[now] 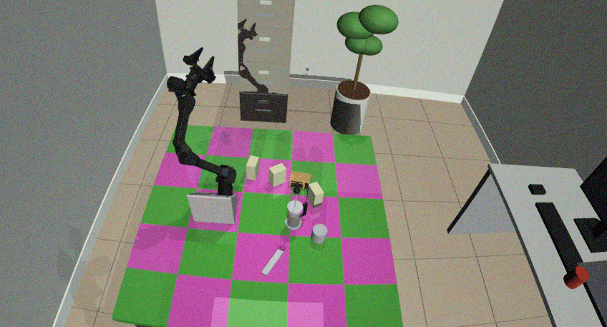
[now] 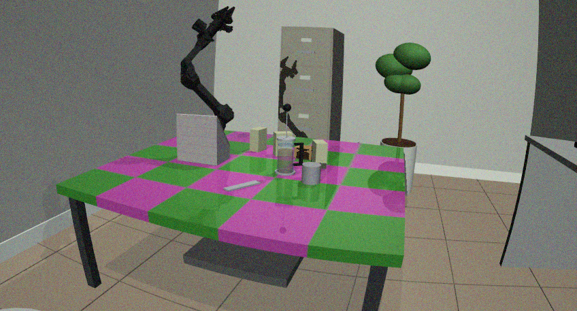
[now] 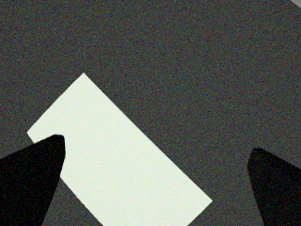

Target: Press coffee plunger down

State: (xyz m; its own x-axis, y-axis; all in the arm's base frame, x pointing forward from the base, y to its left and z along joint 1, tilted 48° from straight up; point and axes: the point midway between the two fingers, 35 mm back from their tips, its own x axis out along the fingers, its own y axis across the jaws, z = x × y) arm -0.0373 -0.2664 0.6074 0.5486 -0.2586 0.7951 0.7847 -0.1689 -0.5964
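The coffee press is 480 mm ahead of my gripper tip, 270 mm to the right of it and 620 mm below it. The rest, counted from my gripper tip: flat grey bar: 410 mm ahead, 530 mm to the right, 750 mm below; grey cup: 610 mm ahead, 350 mm to the right, 720 mm below.
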